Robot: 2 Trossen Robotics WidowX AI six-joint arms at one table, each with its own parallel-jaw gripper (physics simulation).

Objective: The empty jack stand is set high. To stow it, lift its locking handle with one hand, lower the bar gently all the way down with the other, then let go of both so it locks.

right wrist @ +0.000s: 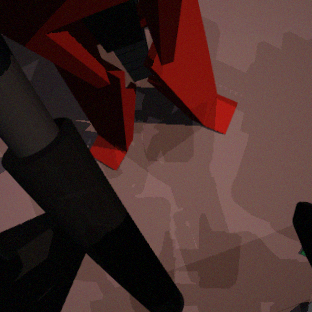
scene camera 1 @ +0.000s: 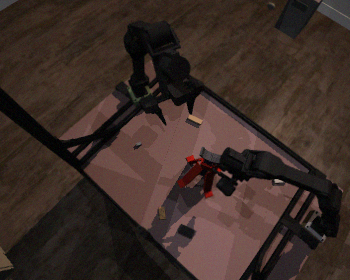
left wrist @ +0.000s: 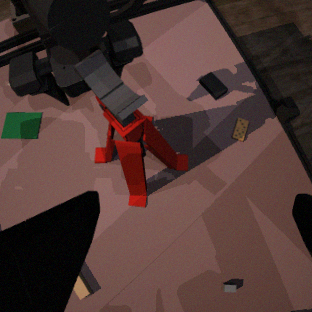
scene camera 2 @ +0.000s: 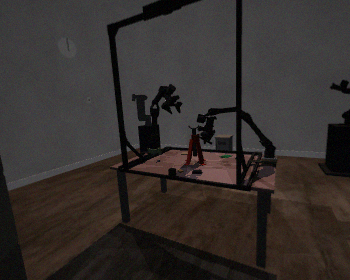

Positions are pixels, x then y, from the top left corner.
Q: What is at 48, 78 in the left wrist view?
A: My right gripper.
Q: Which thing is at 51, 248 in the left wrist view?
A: My left gripper.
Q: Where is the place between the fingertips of my left gripper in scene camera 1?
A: At 178, 119
